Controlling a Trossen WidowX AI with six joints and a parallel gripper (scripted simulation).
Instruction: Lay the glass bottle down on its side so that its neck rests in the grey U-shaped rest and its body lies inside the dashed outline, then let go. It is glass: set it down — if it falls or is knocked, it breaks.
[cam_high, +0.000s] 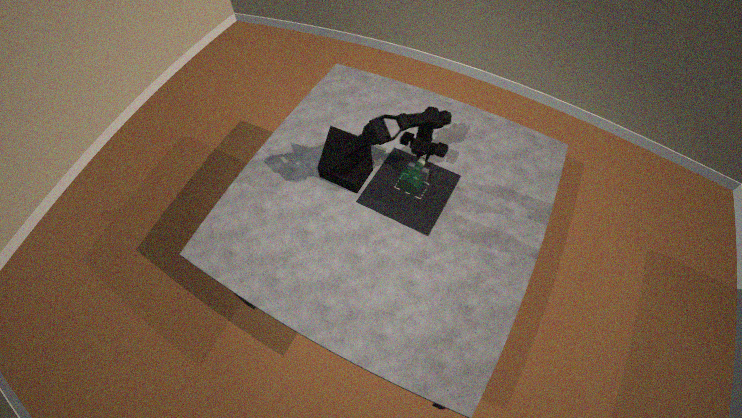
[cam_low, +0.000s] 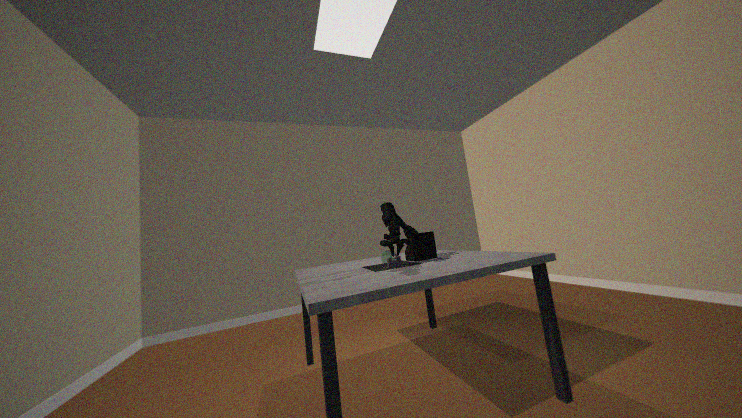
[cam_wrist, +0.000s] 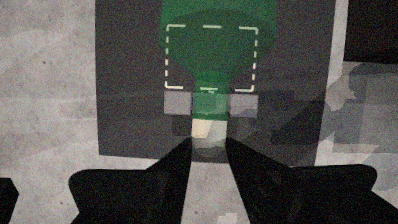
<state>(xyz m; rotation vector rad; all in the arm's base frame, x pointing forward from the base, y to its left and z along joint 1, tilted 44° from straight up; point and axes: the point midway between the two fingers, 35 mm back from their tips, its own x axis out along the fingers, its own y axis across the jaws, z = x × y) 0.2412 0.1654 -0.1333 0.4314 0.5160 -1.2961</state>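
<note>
The green glass bottle is 50 mm to the right of my gripper tip and 10 mm below it. The rest, counted from my gripper tip: dark mat: 110 mm to the right, 70 mm below, 10 mm ahead.
</note>
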